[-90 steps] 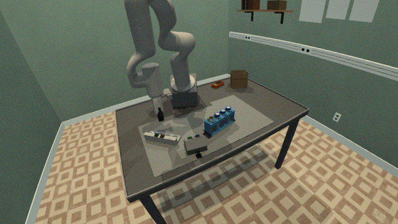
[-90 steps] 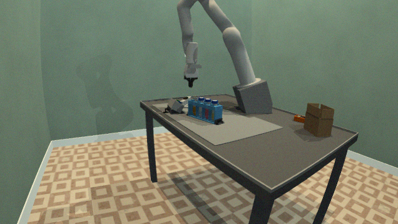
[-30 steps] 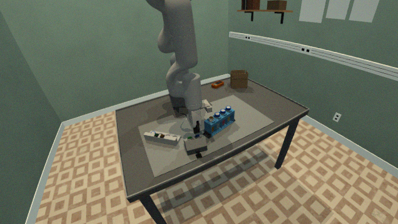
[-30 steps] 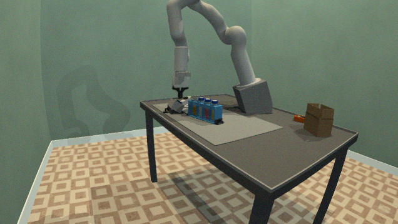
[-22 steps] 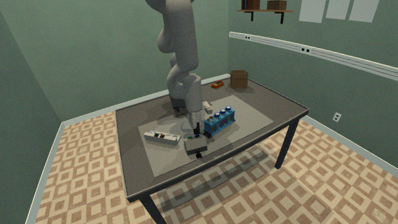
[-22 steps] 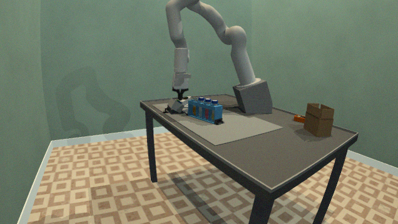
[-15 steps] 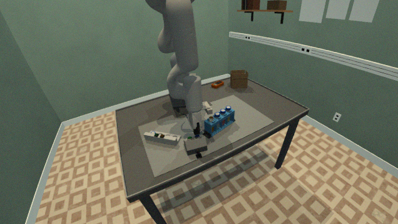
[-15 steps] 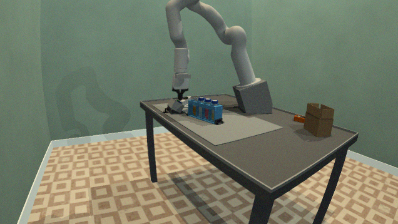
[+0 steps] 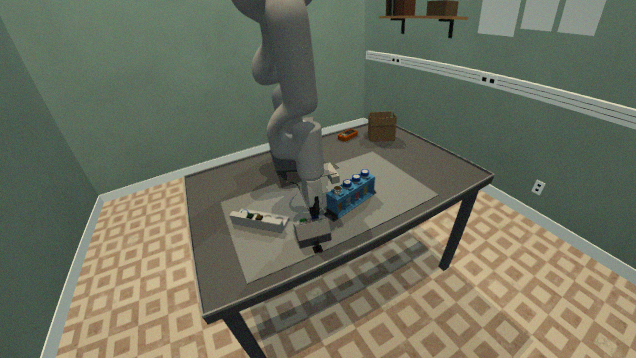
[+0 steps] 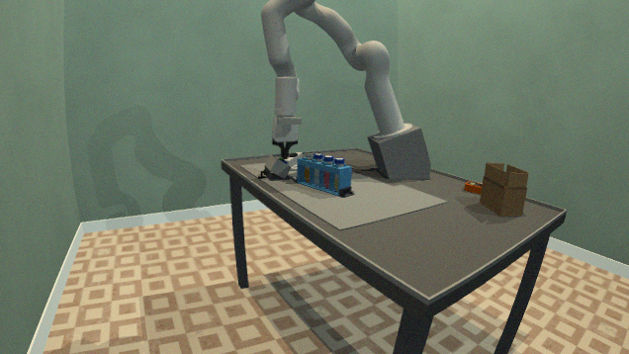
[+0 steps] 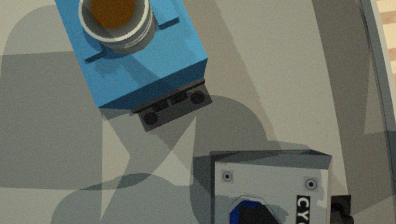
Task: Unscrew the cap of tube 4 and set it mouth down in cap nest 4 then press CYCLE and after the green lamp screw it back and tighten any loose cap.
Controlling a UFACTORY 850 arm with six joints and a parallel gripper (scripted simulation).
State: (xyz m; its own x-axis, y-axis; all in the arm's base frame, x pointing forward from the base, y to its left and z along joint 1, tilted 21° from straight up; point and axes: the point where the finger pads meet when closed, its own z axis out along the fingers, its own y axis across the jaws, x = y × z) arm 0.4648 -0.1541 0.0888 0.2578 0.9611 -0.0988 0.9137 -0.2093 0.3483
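My hand is 3 cm above the blue key. From my hand the other things lie so: blue cap marked 4: 24 cm behind, 20 cm to the right, 8 cm below; green key: 1 cm behind, 4 cm to the right, 3 cm below; grey key housing: 1 cm ahead, 2 cm to the right, 4 cm below.
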